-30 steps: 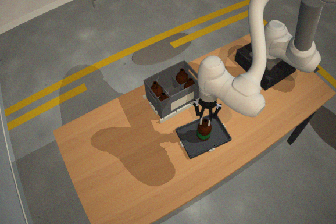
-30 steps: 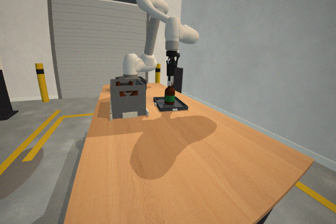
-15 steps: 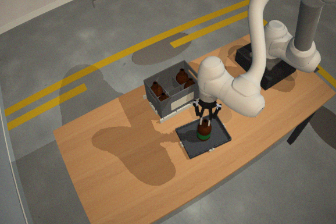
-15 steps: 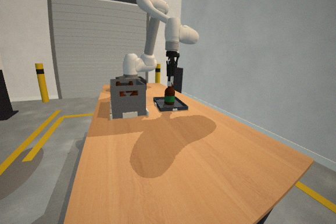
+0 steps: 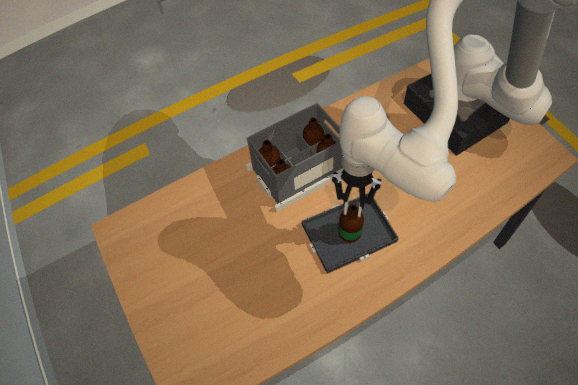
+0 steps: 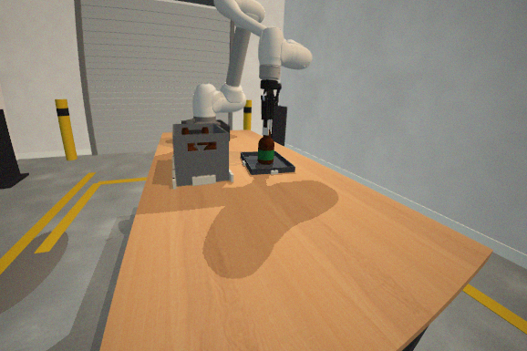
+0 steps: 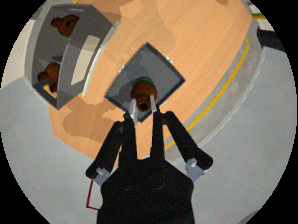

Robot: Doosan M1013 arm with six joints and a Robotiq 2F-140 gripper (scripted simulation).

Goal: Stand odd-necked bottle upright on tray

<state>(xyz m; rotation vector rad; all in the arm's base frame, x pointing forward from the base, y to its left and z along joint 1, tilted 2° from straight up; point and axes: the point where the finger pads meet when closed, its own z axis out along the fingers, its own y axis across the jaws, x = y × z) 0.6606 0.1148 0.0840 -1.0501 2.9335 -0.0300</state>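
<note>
Right now my hand is 9 cm above the glass bottle. Round my hand: dark tray: 16 cm below; then grey crate: 3 cm behind, 30 cm to the right, 9 cm below.
</note>
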